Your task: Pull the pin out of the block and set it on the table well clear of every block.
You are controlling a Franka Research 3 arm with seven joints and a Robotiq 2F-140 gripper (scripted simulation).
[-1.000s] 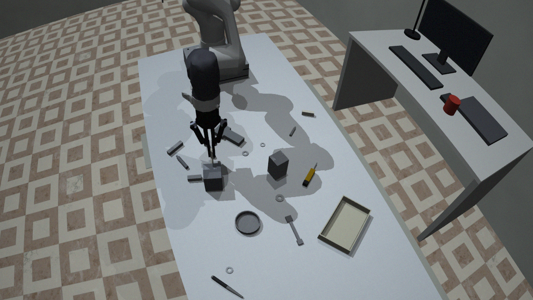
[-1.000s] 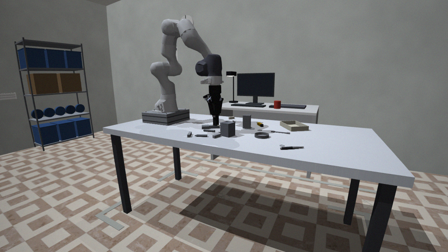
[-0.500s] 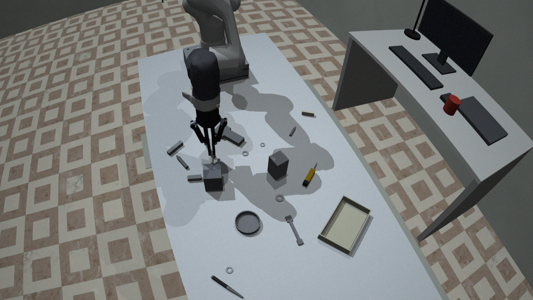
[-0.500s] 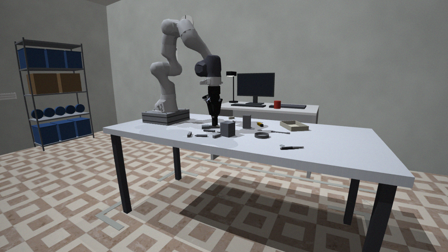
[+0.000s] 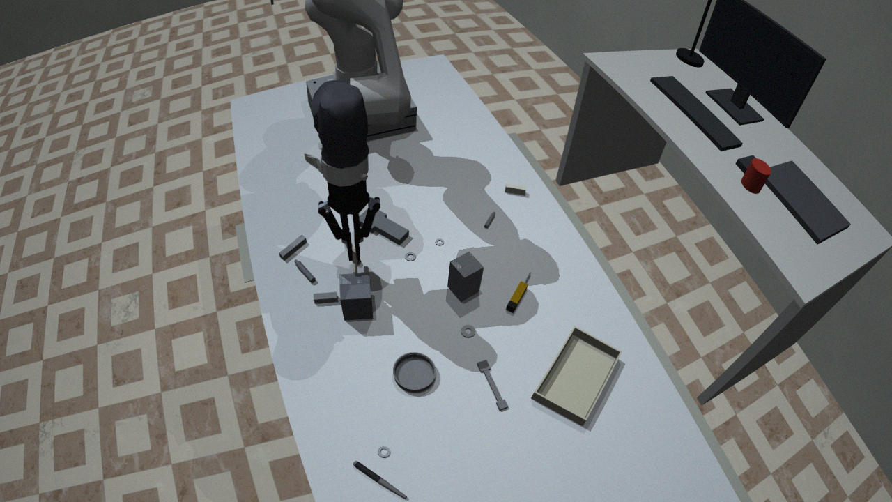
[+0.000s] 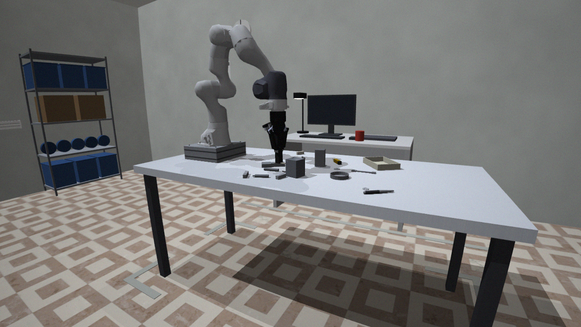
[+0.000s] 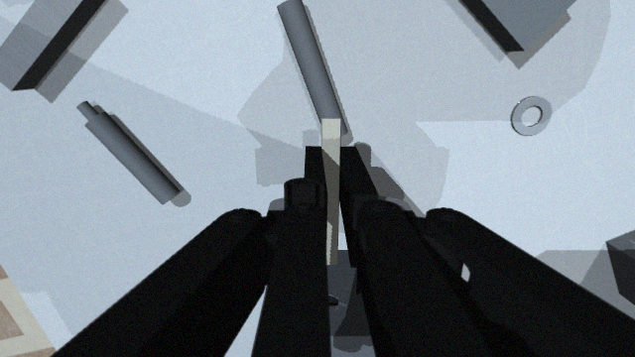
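Now: the dark grey block 90 mm ahead of my hand, 30 mm below it and 20 mm to the right of it. The rest, counted from my hand: small grey bar: 90 mm to the right, 70 mm below, 60 mm ahead; stepped plate: 100 mm behind, 90 mm to the left, 70 mm below; cream pin: 30 mm below, 10 mm ahead.
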